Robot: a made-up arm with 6 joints.
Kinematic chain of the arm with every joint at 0, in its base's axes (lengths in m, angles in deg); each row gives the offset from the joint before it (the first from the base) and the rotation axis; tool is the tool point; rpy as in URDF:
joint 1: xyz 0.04 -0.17 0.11 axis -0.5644 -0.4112 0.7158
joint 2: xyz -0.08 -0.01 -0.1 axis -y
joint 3: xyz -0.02 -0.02 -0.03 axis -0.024 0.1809 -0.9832
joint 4: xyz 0 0.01 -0.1 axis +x
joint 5: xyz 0.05 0 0.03 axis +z
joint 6: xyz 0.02 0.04 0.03 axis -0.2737 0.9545 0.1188
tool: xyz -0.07 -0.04 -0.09 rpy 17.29 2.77 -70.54
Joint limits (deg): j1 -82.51..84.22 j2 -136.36..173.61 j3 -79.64..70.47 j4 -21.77..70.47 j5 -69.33..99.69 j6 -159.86..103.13
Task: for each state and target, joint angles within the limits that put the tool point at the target. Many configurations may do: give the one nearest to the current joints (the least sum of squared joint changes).
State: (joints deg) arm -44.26 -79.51 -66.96 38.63 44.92 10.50
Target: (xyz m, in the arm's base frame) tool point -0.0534 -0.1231 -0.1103
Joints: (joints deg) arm -18.26 -33.23 -75.63 25.48 62.01 44.06
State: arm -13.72 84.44 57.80 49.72 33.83 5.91
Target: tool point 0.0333 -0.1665 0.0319
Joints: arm -69.26 79.60 61.24 70.47 51.54 -52.06
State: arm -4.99 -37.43 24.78 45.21 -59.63 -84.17
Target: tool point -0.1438 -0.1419 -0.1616
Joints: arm -10.86 -48.00 22.61 53.93 -51.07 -53.36
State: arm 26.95 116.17 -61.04 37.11 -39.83 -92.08
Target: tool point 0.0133 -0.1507 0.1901
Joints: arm 25.30 107.01 -39.67 10.01 -64.54 -104.03
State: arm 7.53 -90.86 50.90 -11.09 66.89 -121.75
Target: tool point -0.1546 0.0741 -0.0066
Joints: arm -41.13 -79.09 38.50 -21.77 64.95 -122.19
